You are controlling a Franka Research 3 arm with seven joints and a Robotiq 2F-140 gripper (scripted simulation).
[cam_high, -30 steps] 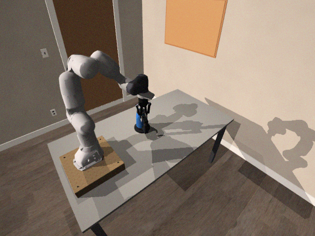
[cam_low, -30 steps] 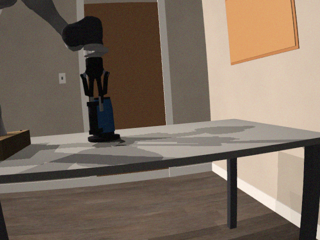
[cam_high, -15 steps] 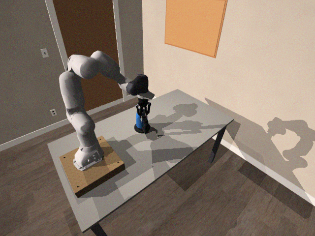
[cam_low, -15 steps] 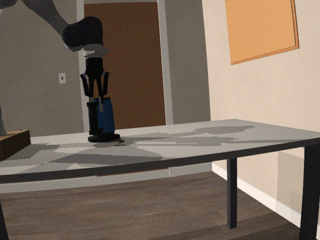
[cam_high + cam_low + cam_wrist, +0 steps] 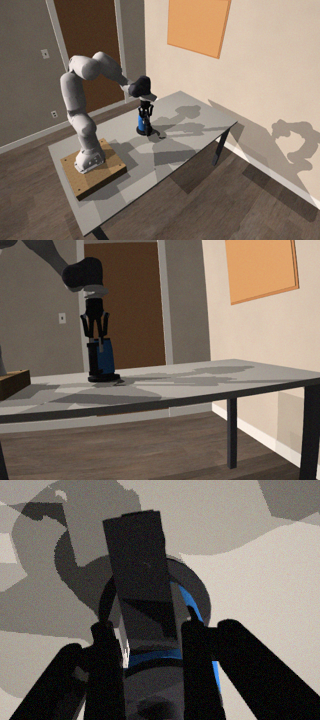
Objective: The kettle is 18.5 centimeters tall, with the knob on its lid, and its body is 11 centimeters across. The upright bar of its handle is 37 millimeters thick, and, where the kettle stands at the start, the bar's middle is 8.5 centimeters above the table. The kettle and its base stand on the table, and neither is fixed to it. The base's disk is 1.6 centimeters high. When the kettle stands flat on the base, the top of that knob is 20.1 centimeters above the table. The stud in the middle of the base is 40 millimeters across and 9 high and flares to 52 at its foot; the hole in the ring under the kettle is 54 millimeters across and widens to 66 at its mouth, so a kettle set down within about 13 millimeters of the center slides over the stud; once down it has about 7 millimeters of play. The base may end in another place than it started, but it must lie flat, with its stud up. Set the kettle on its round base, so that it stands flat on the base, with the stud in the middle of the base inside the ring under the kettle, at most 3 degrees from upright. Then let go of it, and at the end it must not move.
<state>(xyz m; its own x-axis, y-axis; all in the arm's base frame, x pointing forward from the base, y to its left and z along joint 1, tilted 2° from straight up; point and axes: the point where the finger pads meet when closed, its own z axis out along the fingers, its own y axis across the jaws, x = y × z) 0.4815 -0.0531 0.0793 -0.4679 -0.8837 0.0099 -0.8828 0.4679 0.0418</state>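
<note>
The blue kettle is 1 cm ahead of my hand, 2 cm to the left of it and 5 cm below it. From my hand the other things lie so: round black base 3 cm ahead, 5 cm to the left, 15 cm below.
</note>
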